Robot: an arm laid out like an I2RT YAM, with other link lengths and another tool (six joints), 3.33 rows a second.
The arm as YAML. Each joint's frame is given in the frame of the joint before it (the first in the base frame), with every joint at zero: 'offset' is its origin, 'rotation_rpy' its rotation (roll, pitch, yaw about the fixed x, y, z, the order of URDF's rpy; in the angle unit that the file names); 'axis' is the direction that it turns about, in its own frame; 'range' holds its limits. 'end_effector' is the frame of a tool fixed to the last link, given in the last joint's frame.
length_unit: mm
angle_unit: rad
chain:
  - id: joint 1
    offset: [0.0, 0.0, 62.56]
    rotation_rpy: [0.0, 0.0, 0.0]
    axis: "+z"
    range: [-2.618, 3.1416]
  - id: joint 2
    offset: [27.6, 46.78, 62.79]
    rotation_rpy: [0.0, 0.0, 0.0]
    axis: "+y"
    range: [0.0, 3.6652]
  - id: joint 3
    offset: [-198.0, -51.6, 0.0]
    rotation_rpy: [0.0, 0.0, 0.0]
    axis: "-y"
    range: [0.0, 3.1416]
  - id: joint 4
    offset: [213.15, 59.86, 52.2]
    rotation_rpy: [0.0, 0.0, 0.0]
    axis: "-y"
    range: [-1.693, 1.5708]
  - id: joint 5
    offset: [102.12, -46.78, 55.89]
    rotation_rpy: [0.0, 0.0, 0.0]
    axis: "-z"
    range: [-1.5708, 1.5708]
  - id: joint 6
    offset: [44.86, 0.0, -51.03]
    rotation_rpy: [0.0, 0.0, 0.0]
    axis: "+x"
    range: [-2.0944, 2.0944]
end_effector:
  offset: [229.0, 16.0, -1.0]
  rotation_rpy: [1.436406, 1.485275, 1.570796]
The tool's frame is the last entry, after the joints.
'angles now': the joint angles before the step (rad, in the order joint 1, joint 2, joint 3, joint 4, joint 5, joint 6). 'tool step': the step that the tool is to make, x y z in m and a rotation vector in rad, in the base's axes. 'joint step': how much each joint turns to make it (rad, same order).
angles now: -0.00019 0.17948 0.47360 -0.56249 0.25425 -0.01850
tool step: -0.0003 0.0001 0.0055 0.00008 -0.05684 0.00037
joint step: -0.00002 -0.09848 -0.07561 0.03397 -0.00040 0.00000
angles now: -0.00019 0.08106 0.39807 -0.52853 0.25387 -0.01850
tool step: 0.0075 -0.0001 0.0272 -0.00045 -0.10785 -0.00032
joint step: 0.00004 -0.04506 -0.06378 0.12666 0.00042 -0.00038
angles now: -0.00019 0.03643 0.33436 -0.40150 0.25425 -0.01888
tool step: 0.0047 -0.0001 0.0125 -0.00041 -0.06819 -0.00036
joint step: 0.00004 -0.03538 -0.06583 0.09874 0.00043 -0.00038
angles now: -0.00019 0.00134 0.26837 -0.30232 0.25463 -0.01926
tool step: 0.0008 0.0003 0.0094 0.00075 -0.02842 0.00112
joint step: -0.00005 0.00014 -0.00567 0.03405 -0.00119 0.00076
